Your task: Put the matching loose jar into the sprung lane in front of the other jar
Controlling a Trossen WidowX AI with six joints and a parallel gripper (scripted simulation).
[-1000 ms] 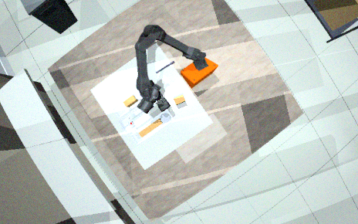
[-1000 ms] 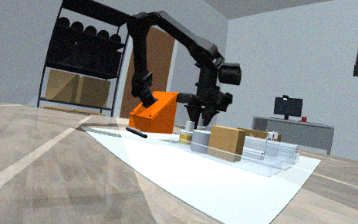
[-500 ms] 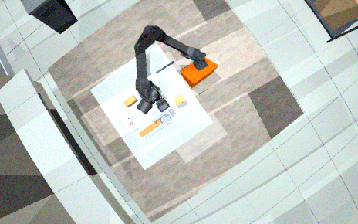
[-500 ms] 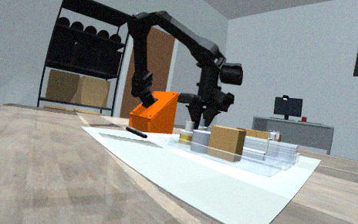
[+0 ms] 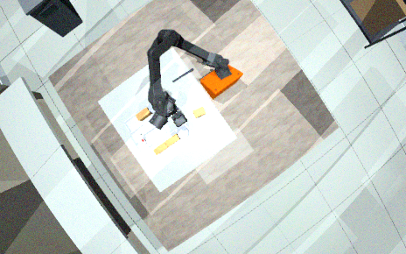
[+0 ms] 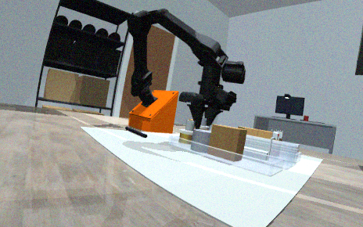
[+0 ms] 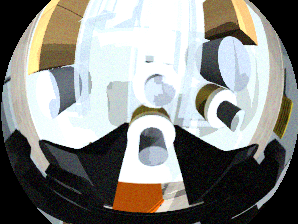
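My gripper tip is now 7 cm short of the white mat, 1 cm to the right of it and 5 cm above it. The rest, counted from my gripper tip: tan box: 11 cm behind, 7 cm to the left, 1 cm below; thin black rod: 13 cm behind, 16 cm to the right, 4 cm below; clear sprung lane: 16 cm ahead, 5 cm to the left, 3 cm below.
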